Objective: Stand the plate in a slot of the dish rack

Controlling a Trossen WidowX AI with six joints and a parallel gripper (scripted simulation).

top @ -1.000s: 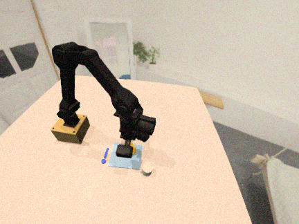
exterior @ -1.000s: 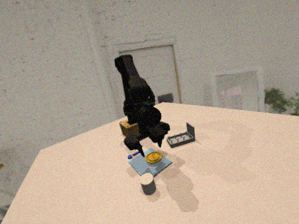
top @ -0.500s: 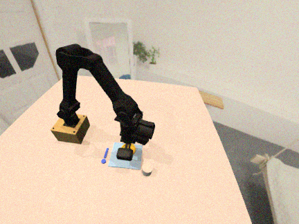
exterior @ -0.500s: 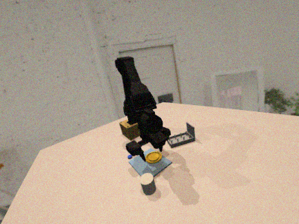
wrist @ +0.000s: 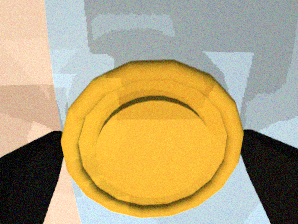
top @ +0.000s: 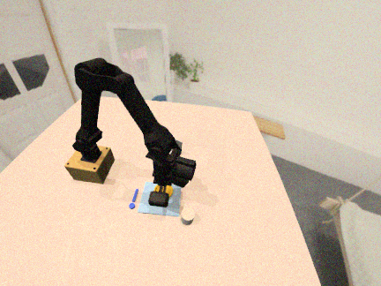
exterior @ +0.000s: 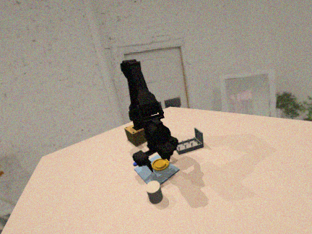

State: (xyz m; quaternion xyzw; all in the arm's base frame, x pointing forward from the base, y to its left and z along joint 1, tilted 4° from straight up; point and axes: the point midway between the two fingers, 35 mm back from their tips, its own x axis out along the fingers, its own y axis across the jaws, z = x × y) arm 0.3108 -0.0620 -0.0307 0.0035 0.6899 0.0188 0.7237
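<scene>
The light blue mat lies 20 mm to the right of my gripper tip and 10 mm below it. The rest, counted from my gripper tip: blue spoon (100 mm behind, 50 mm to the right); then white cup (100 mm ahead, 90 mm to the right, 20 mm above); then yellow plate (10 mm above).
</scene>
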